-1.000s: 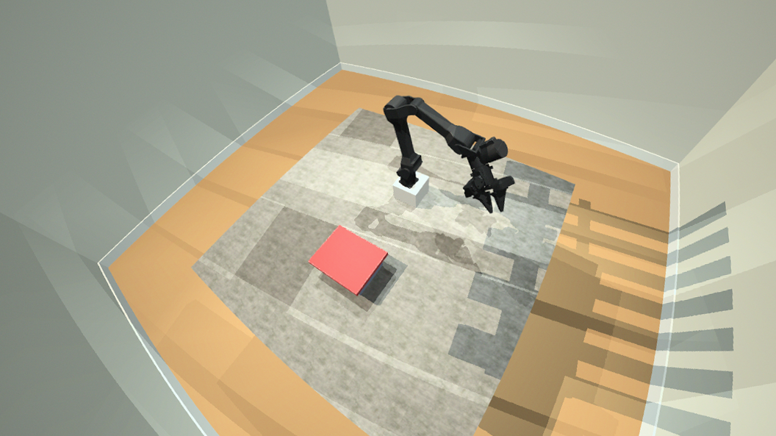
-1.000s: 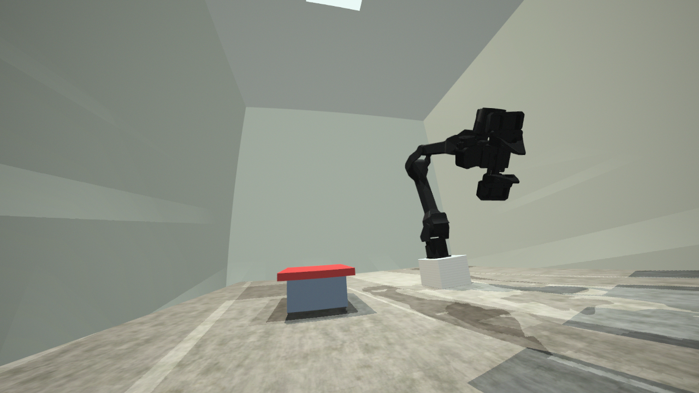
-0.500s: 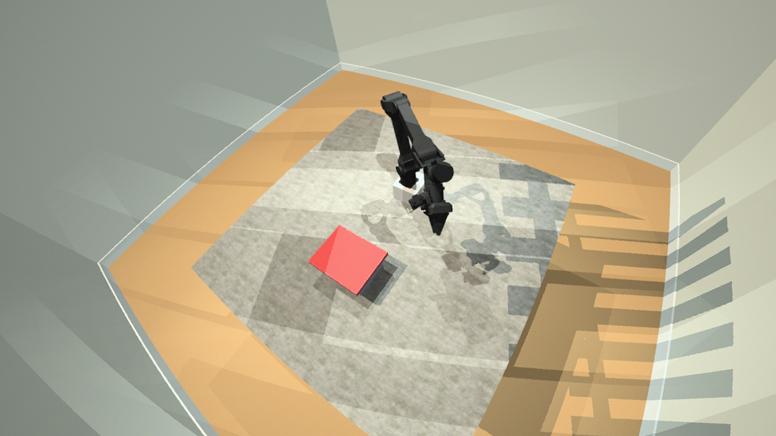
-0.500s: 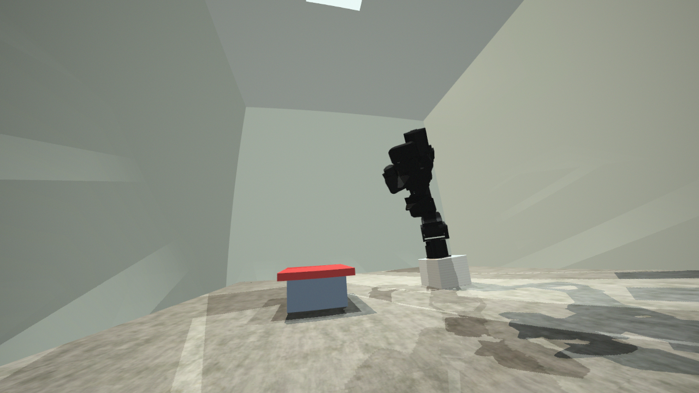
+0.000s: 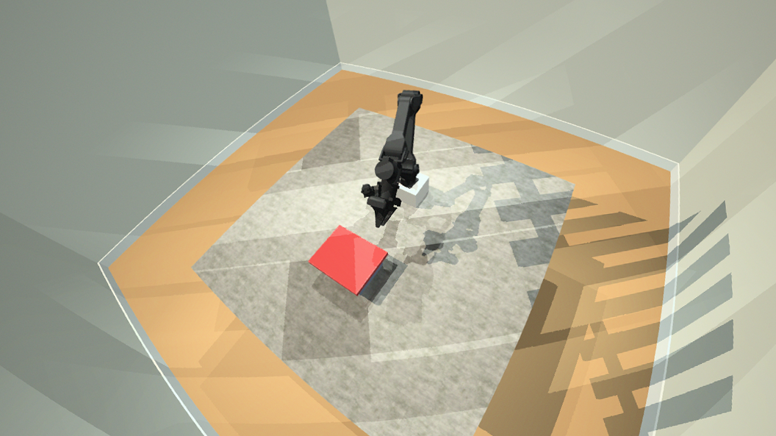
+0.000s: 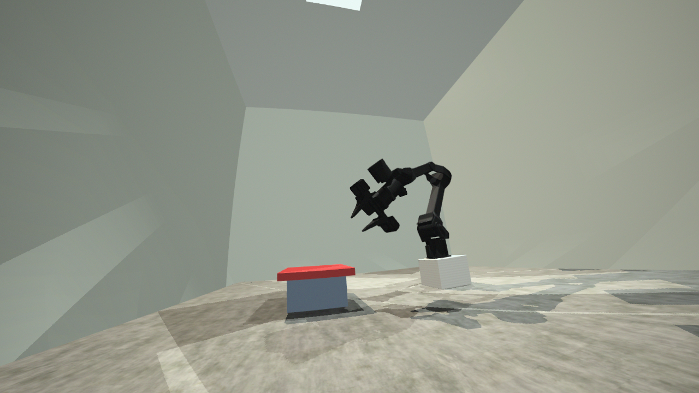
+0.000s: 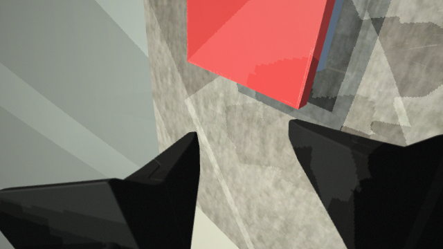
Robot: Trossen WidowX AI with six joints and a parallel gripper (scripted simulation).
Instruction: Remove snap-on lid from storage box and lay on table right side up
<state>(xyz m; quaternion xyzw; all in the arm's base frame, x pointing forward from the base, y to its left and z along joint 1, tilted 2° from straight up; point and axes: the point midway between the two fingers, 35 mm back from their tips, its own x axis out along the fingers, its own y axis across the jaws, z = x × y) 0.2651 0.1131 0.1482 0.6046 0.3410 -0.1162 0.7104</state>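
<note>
My gripper tip is now 13 cm short of the red lid, 12 cm above it and 7 cm to the left of it. Round my gripper tip: blue-grey storage box (16 cm below, 13 cm ahead, 7 cm to the right).
</note>
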